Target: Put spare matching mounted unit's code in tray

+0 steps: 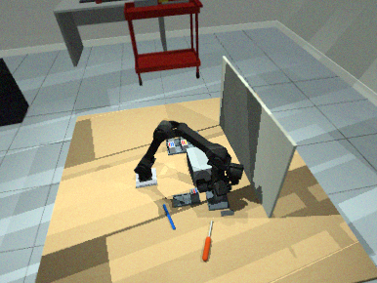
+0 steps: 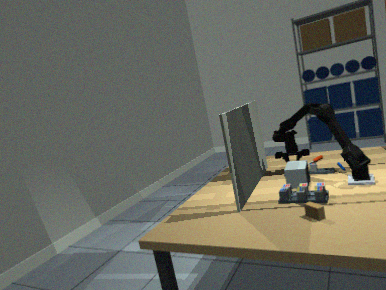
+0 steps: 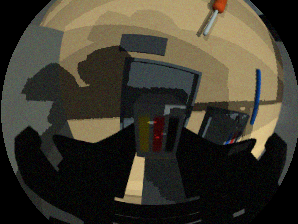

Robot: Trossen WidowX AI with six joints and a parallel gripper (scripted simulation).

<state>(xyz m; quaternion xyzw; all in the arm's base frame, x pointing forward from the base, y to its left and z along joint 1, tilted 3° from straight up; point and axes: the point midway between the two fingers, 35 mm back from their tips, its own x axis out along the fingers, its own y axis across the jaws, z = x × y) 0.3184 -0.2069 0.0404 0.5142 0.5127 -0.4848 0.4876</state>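
My gripper tip is now 30 mm above the dark grey tray and 10 mm to the left of it. Also, from my gripper tip: mounted unit 190 mm to the left, 30 mm behind, 20 mm above; then tall grey panel 200 mm ahead, 190 mm above, 180 mm to the left; then blue pen 240 mm behind, 50 mm to the right, 20 mm below.
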